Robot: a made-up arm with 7 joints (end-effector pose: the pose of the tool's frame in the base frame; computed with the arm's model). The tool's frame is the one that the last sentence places.
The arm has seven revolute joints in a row. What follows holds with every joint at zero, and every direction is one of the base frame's. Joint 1 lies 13.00 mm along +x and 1.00 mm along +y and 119.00 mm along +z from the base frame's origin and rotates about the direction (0, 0.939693, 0.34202), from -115.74 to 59.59 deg. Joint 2 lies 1.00 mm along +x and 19.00 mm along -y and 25.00 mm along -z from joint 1 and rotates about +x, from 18.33 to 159.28 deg. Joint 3 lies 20.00 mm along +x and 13.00 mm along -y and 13.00 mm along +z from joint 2 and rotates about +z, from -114.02 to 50.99 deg. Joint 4 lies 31.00 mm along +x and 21.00 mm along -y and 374.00 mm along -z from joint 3 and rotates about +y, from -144.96 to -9.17 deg. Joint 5 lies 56.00 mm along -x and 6.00 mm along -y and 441.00 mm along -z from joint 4 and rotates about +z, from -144.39 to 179.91 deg. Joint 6 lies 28.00 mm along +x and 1.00 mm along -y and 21.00 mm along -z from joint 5 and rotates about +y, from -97.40 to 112.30 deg. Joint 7 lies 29.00 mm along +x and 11.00 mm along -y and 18.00 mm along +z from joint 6 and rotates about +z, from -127.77 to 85.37 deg. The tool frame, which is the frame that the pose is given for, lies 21.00 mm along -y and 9.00 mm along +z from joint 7; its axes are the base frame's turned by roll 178.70, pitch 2.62 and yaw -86.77 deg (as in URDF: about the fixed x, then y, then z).
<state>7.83 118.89 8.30 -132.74 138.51 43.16 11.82</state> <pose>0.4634 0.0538 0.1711 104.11 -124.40 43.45</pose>
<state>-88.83 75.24 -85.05 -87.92 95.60 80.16 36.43</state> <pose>0.7070 -0.0230 0.2055 -125.47 112.49 2.18</pose>
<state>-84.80 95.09 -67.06 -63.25 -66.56 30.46 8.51</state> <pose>0.6117 0.4221 0.3059 17.27 38.44 73.34</pose>
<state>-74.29 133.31 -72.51 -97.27 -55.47 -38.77 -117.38</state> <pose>0.3451 0.4458 0.3136 -150.85 9.74 -79.10</pose>
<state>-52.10 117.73 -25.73 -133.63 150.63 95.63 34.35</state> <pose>0.4384 -0.0087 0.3591 102.80 -119.23 -6.61</pose>
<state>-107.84 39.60 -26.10 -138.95 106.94 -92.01 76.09</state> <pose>0.0590 -0.2754 0.3801 -38.86 -0.50 51.31</pose>
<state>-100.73 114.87 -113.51 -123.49 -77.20 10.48 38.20</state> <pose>0.4263 0.2280 0.0136 56.44 78.35 15.69</pose>
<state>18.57 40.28 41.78 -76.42 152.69 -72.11 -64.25</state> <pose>0.2271 0.5630 -0.2042 -94.46 -60.00 -5.28</pose>
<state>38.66 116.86 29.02 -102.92 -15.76 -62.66 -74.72</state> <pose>0.4924 0.2947 0.0844 126.12 28.82 -5.03</pose>
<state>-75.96 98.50 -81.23 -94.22 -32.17 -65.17 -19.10</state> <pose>0.5709 0.2827 0.1080 109.54 82.43 -23.04</pose>
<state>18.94 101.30 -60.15 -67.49 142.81 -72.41 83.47</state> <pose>0.0638 0.6267 -0.1751 -81.13 -31.23 -91.12</pose>
